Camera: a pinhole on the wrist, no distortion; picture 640 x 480 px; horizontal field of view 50.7 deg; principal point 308.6 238.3 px. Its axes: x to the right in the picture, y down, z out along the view. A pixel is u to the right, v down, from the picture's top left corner.
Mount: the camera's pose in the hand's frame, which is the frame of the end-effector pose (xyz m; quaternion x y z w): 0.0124 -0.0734 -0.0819 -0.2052 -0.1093 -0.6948 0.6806
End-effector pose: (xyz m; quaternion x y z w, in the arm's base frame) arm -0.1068 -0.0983 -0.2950 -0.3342 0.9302 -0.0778 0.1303
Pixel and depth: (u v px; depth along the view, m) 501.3 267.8 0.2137
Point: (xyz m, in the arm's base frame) -0.0835 -0.1671 -0.4241
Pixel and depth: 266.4 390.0 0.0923
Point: -0.1242 -0.1497 -0.2923
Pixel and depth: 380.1 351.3 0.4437
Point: -0.1636 -0.1564 -0.6494
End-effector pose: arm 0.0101 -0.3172 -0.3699 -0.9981 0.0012 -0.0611 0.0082
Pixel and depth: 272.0 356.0 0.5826
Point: 0.2506 -0.5124 -0.7578
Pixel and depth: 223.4 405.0 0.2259
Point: 0.1196 -0.3628 -0.4581
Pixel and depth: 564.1 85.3 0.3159
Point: 0.0279 -0.2716 -0.6298
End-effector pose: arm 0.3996 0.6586 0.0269 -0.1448 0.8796 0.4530 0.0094
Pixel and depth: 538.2 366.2 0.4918
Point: 0.1899 0.9406 -0.2579
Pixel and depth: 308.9 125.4 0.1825
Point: 0.3813 0.7284 -0.0188
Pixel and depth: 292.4 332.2 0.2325
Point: 0.3051 0.7516 -0.0304
